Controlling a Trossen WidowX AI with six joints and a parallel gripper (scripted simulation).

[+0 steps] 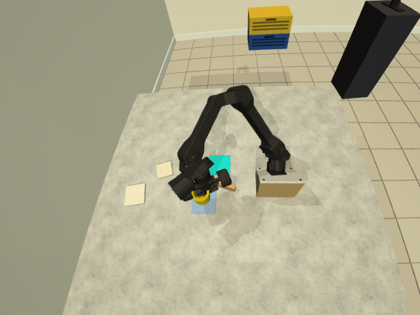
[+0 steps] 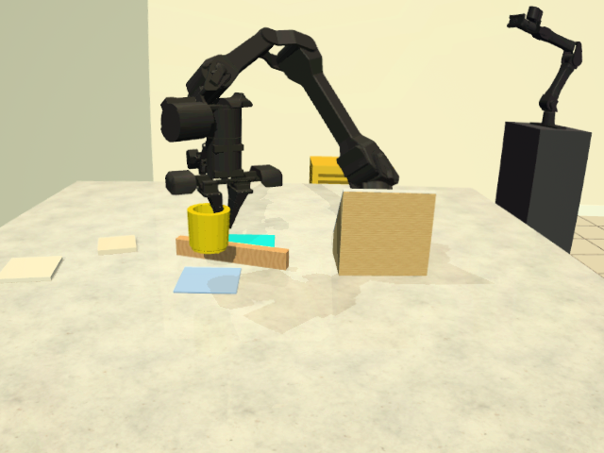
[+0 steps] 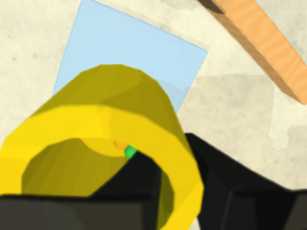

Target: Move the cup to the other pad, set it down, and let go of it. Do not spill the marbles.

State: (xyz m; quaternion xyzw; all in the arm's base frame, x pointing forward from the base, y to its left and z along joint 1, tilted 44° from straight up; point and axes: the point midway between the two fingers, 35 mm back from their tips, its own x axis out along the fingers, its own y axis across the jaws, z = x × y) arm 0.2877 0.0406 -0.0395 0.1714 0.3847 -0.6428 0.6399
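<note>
Right now the cyan pad is 170 mm to the right of my gripper tip, 100 mm below it and 50 mm behind it. Also, from my gripper tip: wooden bar 80 mm to the right, 80 mm below, 10 mm behind; then yellow cup 20 mm ahead, 10 mm to the left.
</note>
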